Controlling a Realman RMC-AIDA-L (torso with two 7-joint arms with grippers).
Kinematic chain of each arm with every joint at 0, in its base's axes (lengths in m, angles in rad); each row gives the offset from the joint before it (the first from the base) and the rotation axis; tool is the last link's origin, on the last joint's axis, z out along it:
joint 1: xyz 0 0 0.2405 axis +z
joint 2: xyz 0 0 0 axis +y
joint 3: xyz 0 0 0.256 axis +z
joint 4: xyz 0 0 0 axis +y
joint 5: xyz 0 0 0.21 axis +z
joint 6: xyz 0 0 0 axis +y
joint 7: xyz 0 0 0.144 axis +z
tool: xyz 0 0 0
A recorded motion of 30 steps. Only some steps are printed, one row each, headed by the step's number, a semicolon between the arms.
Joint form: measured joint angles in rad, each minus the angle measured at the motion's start. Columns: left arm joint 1, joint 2, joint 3, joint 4, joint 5, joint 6, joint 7; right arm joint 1, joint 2, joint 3, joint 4, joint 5, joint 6, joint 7.
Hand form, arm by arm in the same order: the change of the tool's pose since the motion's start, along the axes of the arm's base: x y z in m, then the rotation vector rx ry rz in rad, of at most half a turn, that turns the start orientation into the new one. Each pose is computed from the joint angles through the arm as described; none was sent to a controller.
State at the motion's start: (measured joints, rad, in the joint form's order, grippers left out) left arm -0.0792 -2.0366 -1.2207 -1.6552 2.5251 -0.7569 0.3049; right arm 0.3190 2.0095 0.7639 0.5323 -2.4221 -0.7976 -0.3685
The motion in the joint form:
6: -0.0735 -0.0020 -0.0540 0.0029 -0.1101 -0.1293 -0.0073; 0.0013 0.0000 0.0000 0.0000 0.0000 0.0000 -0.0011
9: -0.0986 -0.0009 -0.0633 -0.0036 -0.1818 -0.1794 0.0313; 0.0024 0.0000 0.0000 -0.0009 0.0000 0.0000 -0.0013
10: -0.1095 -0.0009 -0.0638 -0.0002 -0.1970 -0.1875 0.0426; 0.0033 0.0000 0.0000 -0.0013 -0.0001 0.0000 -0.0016
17: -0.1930 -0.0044 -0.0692 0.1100 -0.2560 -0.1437 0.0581; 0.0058 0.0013 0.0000 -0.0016 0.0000 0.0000 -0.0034
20: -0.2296 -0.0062 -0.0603 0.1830 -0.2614 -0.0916 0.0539; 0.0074 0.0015 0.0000 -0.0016 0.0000 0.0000 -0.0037
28: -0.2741 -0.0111 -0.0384 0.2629 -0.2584 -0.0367 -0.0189; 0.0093 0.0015 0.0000 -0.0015 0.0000 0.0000 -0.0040
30: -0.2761 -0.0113 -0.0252 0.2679 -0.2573 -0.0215 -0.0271; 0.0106 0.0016 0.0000 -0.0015 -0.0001 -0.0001 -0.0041
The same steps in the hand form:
6: 0.0158 0.0039 0.0003 -0.0971 -0.0596 0.0340; -0.0004 0.0004 0.0000 0.0001 -0.0010 0.0017
9: 0.0274 0.0008 -0.0017 -0.1589 -0.0852 0.0048; -0.0005 0.0007 0.0000 0.0001 -0.0019 0.0023
10: 0.0306 0.0008 -0.0029 -0.1735 -0.0882 -0.0074; -0.0006 0.0009 0.0001 0.0001 -0.0025 0.0032
17: 0.0344 0.0161 -0.0145 -0.1923 -0.1166 -0.0056; -0.0017 0.0015 -0.0004 -0.0001 -0.0031 0.0061
20: 0.0300 0.0252 -0.0225 -0.1795 -0.1166 0.0097; -0.0023 0.0020 -0.0005 -0.0001 -0.0032 0.0078
28: 0.0268 0.0330 -0.0341 -0.1695 -0.1389 0.0728; -0.0029 0.0026 -0.0005 -0.0001 -0.0034 0.0099
30: 0.0277 0.0324 -0.0368 -0.1682 -0.1416 0.0720; -0.0034 0.0030 -0.0005 -0.0001 -0.0034 0.0114

